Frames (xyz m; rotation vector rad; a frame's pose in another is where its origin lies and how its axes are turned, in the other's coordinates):
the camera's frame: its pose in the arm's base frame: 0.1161 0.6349 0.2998 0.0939 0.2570 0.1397
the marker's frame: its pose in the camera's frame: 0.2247 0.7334 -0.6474 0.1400 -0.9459 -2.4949
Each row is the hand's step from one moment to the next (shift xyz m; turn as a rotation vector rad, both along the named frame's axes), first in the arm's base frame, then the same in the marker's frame.
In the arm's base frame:
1: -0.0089 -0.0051 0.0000 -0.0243 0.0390 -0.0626
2: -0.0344 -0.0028 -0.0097 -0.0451 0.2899 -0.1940
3: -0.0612 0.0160 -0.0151 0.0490 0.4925 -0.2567
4: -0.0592 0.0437 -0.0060 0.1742 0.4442 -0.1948
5: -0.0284 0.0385 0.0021 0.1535 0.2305 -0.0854
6: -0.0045 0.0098 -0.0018 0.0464 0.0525 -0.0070
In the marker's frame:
1: 0.0099 -0.0023 -0.0015 -0.0188 -0.0685 -0.0313
2: 0.0260 -0.0240 -0.0056 -0.1811 -0.3011 -0.0164
3: 0.0344 -0.0551 0.0024 -0.3878 -0.4001 0.0194
4: 0.0187 -0.0673 0.0238 -0.4418 -0.2632 0.0333
5: -0.0002 -0.0412 0.0244 -0.2744 -0.0902 0.0231
6: -0.0027 -0.0099 0.0039 -0.0685 -0.0077 0.0146

